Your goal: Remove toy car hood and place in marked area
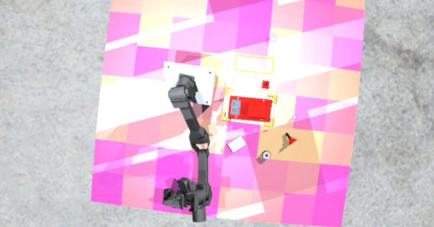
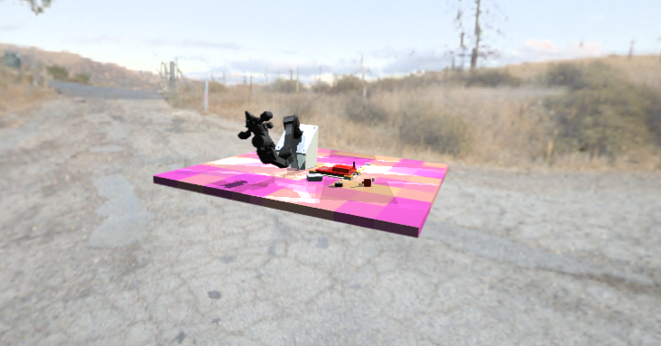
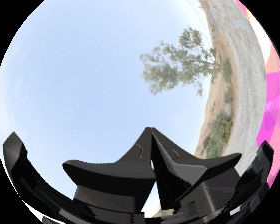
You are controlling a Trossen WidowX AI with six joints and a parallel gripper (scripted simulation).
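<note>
My gripper tip is now 42 cm to the right of the red hood, 31 cm short of it and 30 cm above it. From my gripper tip the other things lie so: white piece 50 cm ahead, 43 cm to the left, 33 cm below; wheel 40 cm ahead, 33 cm below, 22 cm to the left.
</note>
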